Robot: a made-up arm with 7 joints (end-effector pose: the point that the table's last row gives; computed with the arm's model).
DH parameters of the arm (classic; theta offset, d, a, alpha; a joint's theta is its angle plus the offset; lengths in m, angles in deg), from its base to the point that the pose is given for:
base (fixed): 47.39 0 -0.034 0
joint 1: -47.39 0.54 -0.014 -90
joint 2: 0 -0.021 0.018 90
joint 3: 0 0.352 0.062 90
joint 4: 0 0.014 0.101 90
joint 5: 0 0.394 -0.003 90
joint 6: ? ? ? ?
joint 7: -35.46 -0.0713 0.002 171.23
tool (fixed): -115.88 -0.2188 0 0
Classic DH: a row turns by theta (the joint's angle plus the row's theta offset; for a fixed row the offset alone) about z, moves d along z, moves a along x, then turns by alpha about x.
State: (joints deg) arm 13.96 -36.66 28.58 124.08 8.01 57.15 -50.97
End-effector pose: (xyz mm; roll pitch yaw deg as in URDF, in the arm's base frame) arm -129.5 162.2 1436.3 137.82 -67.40 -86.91
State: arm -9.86 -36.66 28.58 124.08 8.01 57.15 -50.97
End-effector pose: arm -44.8 189.3 1436.3 137.82 -67.40 -110.73
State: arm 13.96 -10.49 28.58 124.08 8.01 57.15 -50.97
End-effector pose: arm 258.5 258.7 1363.9 79.58 -59.38 -33.85
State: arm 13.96 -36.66 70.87 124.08 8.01 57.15 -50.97
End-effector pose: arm -410.6 365.1 1269.6 9.17 -86.58 75.67
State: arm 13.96 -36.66 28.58 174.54 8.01 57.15 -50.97
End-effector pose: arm -526.3 -170.2 1363.9 -172.59 -29.07 -111.66
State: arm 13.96 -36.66 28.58 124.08 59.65 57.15 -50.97
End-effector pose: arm -152.6 188.8 1426.7 112.78 -47.66 -19.08
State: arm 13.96 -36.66 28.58 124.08 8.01 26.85 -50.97
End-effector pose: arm -211.9 91.2 1471.1 169.77 -43.33 -106.83
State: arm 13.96 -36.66 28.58 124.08 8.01 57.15 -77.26
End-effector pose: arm -138.9 172.2 1429.5 -143.47 -71.28 -165.63
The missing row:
joint 6: 0 -0.021 0.13 -90
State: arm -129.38 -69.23 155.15 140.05 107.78 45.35 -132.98
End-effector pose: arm 678.6 619.2 572.1 79.73 -45.52 -3.92
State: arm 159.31 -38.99 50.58 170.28 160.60 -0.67 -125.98
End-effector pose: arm 346.9 -241.0 1338.2 -174.71 -25.13 142.22
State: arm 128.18 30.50 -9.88 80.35 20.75 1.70 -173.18
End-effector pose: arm -359.1 681.9 615.9 -45.49 -14.29 -155.96
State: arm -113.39 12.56 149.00 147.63 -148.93 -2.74 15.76
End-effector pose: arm 102.6 99.5 1395.4 -160.49 -10.85 164.95
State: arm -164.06 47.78 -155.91 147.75 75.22 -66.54 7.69
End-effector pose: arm -329.7 -227.5 1140.8 -125.09 -10.28 27.29
